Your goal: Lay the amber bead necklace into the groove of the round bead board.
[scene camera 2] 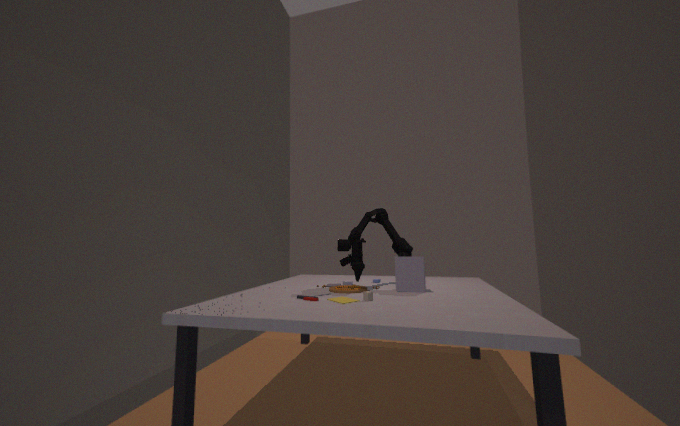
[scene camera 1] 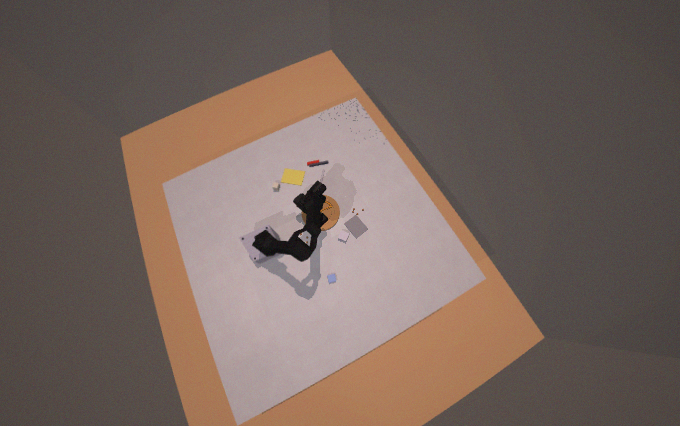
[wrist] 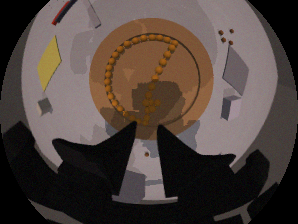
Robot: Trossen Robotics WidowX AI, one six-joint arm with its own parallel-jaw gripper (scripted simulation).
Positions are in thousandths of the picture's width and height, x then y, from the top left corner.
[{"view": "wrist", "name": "my gripper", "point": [495,565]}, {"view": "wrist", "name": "grey square plate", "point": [790,333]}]
